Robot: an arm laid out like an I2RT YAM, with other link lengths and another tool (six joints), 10 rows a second.
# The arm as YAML. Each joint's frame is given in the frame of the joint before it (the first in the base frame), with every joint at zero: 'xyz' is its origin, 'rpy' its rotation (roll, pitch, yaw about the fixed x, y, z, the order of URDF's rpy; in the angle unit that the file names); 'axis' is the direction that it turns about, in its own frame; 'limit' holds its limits. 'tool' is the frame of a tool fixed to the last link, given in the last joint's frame.
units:
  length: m
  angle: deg
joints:
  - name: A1
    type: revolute
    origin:
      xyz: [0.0, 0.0, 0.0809]
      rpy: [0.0, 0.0, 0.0]
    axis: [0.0, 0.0, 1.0]
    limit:
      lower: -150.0
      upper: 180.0
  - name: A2
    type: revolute
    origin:
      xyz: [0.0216, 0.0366, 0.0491]
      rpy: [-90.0, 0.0, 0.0]
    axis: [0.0, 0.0, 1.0]
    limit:
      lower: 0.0
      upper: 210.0
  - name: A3
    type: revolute
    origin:
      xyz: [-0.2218, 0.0, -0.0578]
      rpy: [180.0, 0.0, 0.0]
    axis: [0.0, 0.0, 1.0]
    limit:
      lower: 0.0
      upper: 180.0
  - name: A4
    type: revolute
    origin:
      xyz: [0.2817, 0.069, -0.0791]
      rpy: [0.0, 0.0, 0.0]
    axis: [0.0, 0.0, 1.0]
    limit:
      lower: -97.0
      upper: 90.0
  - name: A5
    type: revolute
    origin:
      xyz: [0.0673, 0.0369, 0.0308]
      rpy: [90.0, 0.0, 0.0]
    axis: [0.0, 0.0, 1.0]
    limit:
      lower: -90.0
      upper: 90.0
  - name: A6
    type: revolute
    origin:
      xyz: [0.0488, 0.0, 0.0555]
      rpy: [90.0, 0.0, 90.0]
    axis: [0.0, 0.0, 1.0]
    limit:
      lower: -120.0
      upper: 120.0
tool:
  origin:
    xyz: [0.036, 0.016, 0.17]
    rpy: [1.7, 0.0, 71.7]
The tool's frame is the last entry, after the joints.
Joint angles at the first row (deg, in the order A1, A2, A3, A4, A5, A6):
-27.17 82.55 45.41 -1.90 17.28 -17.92
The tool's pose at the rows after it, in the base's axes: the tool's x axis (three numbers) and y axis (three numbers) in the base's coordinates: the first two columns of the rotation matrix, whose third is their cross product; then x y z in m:
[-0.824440 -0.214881 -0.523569 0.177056 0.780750 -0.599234 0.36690 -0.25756 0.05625]
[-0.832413 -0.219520 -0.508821 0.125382 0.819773 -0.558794 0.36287 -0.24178 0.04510]
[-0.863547 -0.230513 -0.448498 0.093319 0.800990 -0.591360 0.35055 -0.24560 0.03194]
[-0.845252 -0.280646 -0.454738 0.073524 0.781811 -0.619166 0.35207 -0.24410 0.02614]
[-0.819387 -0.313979 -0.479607 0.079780 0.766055 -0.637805 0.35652 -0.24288 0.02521]
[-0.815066 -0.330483 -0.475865 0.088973 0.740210 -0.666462 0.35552 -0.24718 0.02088]
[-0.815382 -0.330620 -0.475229 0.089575 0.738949 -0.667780 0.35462 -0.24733 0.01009]
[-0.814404 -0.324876 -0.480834 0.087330 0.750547 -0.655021 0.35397 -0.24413 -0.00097]
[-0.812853 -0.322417 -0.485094 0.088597 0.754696 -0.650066 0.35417 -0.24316 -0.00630]
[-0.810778 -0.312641 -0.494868 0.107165 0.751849 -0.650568 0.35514 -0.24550 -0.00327]
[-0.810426 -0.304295 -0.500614 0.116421 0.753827 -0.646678 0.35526 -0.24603 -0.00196]
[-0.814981 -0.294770 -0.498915 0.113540 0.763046 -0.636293 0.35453 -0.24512 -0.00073]
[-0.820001 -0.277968 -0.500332 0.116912 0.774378 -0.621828 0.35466 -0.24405 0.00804]
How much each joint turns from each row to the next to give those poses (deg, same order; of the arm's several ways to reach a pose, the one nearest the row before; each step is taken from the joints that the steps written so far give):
0.90 -2.90 0.11 -4.22 -1.91 0.89
0.25 -1.19 -0.54 -3.81 -2.95 0.17
0.00 0.98 -1.49 0.55 2.44 -2.16
0.00 -1.14 -4.07 5.48 -0.60 -2.68
0.09 -0.85 -3.11 5.32 -0.69 -1.23
0.00 0.89 -2.14 4.90 1.22 -1.30
-0.04 1.81 -1.08 2.94 0.06 -0.07
0.04 1.40 -0.73 1.53 -0.64 0.63
0.00 0.92 -0.32 1.16 -0.28 0.29
0.00 0.08 0.30 0.35 0.48 0.66
0.00 -0.11 0.25 -0.33 0.12 0.57
-0.08 -0.51 0.73 -2.14 -0.30 0.51
0.08 -1.54 1.74 -4.29 -0.11 1.07

